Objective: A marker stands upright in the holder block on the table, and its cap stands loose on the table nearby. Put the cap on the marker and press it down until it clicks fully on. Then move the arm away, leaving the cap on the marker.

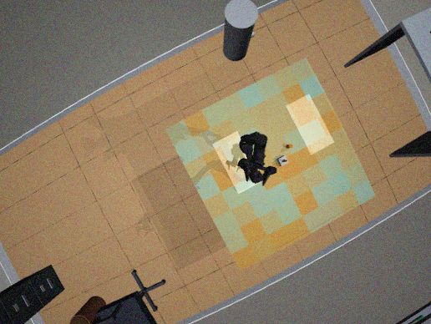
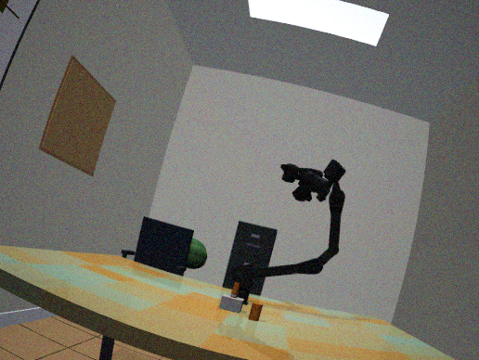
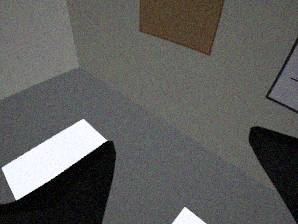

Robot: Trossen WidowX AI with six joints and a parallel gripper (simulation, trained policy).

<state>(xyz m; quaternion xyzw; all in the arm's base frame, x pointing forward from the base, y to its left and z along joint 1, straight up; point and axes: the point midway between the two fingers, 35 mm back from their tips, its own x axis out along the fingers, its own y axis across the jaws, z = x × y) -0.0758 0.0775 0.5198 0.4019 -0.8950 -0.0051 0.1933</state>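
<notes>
Now: the orange cap 510 mm below my gripper tip, 450 mm ahead of it and 20 mm to the left of it. From my gripper tip the other things lie so: holder block (510 mm below, 350 mm ahead, 60 mm to the right).
</notes>
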